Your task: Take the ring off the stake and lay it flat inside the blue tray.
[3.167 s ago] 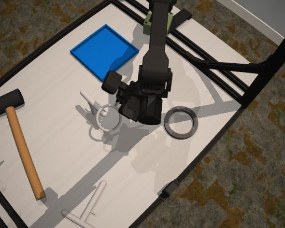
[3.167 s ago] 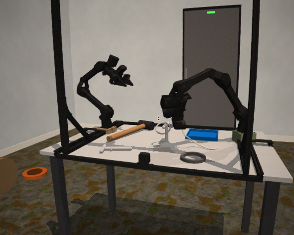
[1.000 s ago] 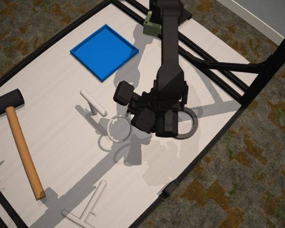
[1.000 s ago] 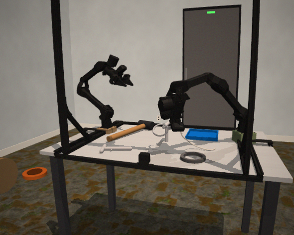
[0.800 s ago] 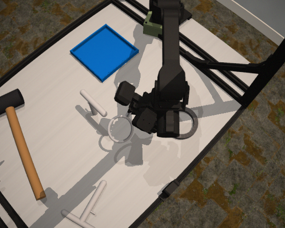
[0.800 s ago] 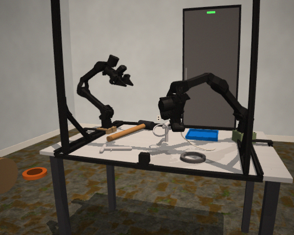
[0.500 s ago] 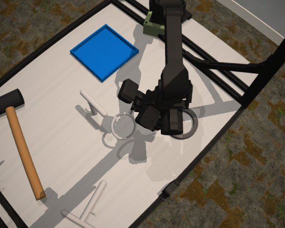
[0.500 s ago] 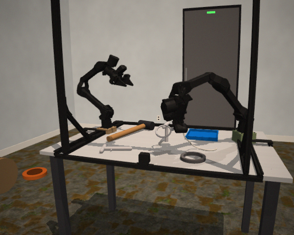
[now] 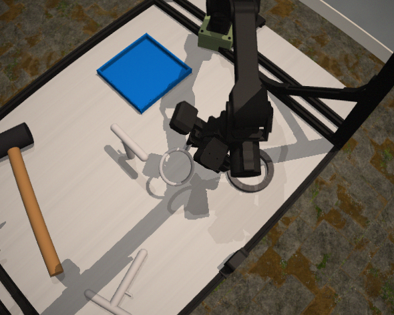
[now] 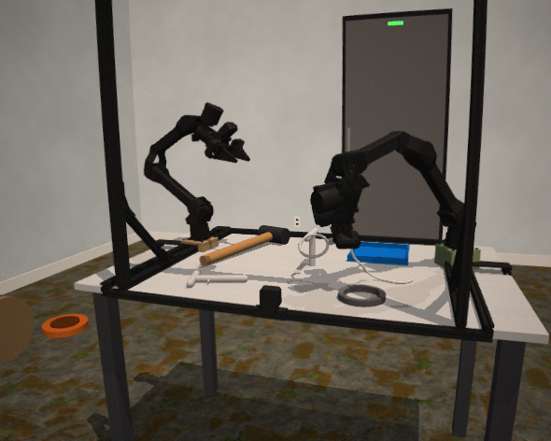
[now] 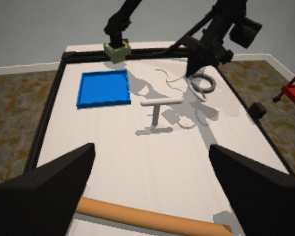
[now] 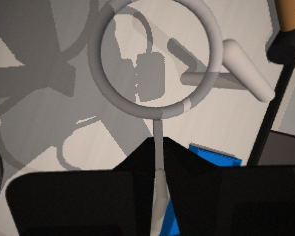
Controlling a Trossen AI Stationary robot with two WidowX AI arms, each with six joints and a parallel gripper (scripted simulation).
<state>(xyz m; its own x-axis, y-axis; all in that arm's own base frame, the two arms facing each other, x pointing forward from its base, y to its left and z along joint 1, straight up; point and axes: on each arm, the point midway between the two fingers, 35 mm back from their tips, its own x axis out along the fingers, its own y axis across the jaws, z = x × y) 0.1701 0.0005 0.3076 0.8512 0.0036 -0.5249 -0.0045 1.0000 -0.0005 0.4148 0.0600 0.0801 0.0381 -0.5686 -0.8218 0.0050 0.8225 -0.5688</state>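
The blue tray lies 30 cm ahead of my right hand, 13 cm below it and 10 cm to the right of it.
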